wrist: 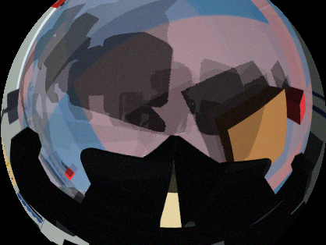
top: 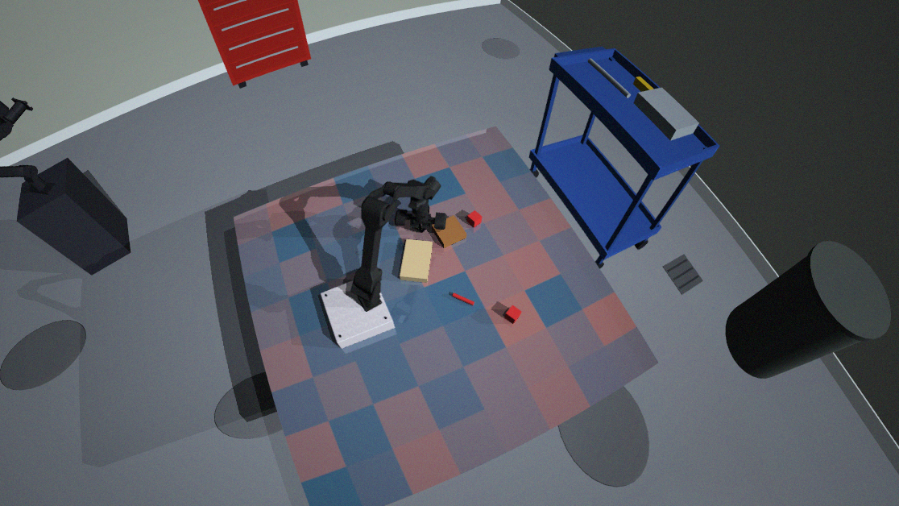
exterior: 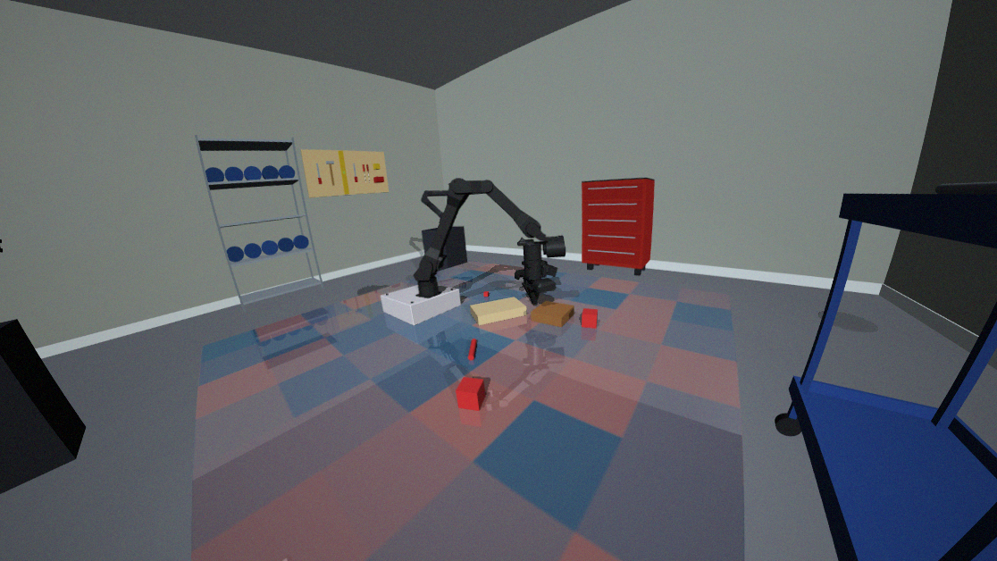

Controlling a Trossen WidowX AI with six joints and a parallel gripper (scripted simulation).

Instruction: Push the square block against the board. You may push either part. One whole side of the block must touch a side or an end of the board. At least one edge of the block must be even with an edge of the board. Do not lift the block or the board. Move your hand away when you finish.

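Right now my gripper tip is 80 mm past the board and 100 mm to the left of it. Also, from my gripper tip: red stick: 20 mm behind, 320 mm to the right; square block: 90 mm ahead, 60 mm to the right; tiny red piece: 220 mm behind, 30 mm to the left.
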